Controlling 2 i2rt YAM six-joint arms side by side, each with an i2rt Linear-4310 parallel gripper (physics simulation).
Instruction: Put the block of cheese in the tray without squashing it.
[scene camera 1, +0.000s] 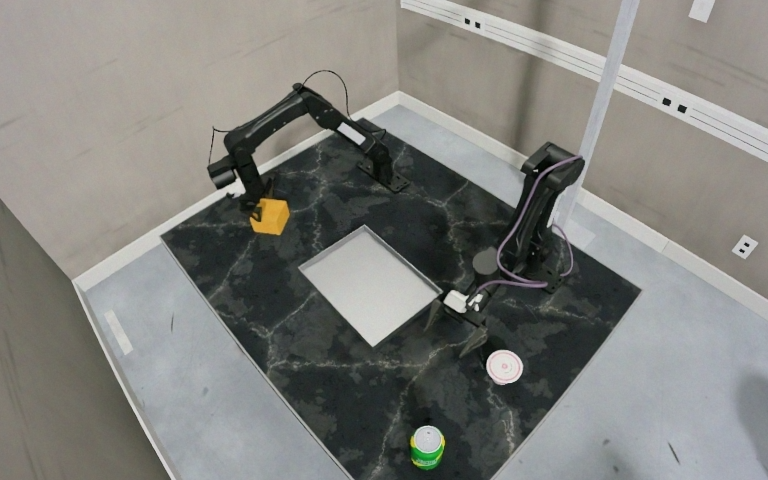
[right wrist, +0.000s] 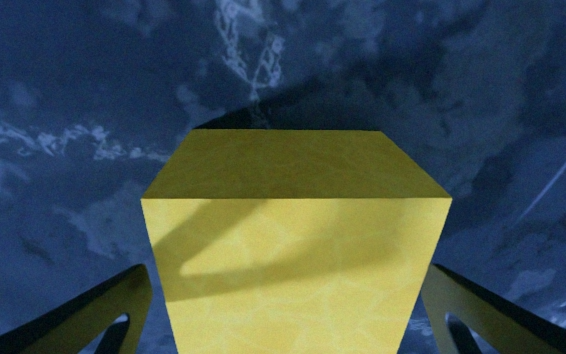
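The block of cheese (scene camera 1: 275, 219) (right wrist: 320, 225) is a yellow-orange block standing upright on the dark marbled mat, left of the tray in the scene view. My right gripper (scene camera 1: 262, 199) (right wrist: 286, 278) is open, with its fingers low at two opposite sides of the block. In the right wrist view the fingertips are close beside the block's side edges; whether they touch it I cannot tell. The tray (scene camera 1: 370, 288) is a shallow grey square tray with bare inside. My left gripper (scene camera 1: 446, 341) is open and empty beside the tray's right corner.
A white round tub with a pink-ringed lid (scene camera 1: 504, 366) stands near the left gripper, to its lower right. A green and yellow can (scene camera 1: 427, 448) stands near the mat's front corner. The dark mat (scene camera 1: 334, 390) ends at a pale floor (scene camera 1: 186, 362).
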